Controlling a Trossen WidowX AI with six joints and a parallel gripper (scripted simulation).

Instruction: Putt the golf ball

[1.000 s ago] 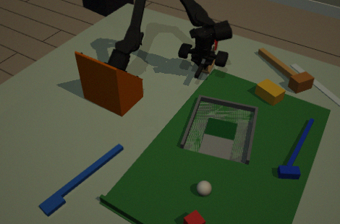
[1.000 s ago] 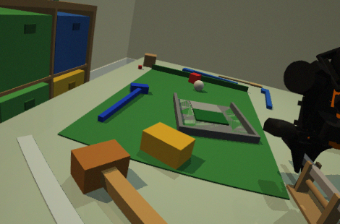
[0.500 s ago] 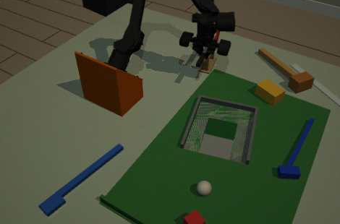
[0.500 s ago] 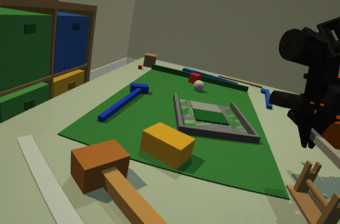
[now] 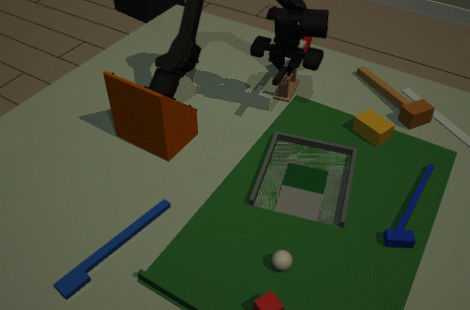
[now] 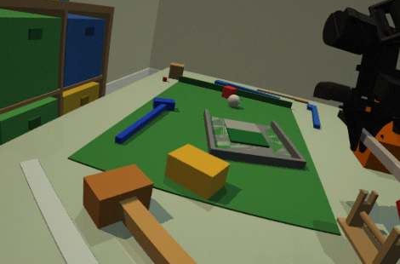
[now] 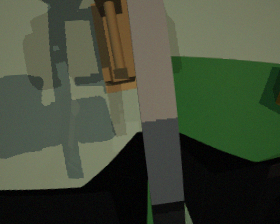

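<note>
My gripper tip is 20 mm past the red putter, 50 mm to the right of it and 20 mm below it. Also, from my gripper tip: grey frame (200 mm ahead, 180 mm to the right, 110 mm below); wooden stand (50 mm behind, 80 mm to the left, 90 mm below); yellow block (250 mm ahead, 60 mm to the left, 90 mm below).
</note>
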